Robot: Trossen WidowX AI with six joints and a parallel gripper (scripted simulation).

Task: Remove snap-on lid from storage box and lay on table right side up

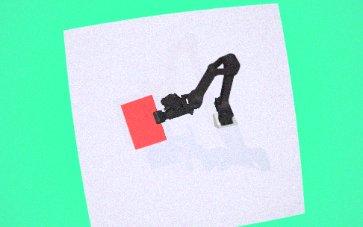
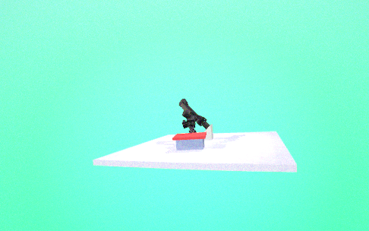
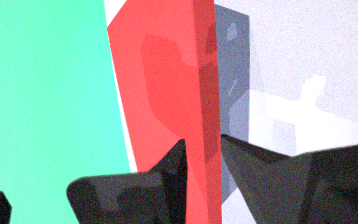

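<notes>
My gripper tip is now 8 cm short of the lid and 1 cm to the right of it. Round my gripper tip: storage box (8 cm ahead, 5 cm below, 1 cm to the left).
</notes>
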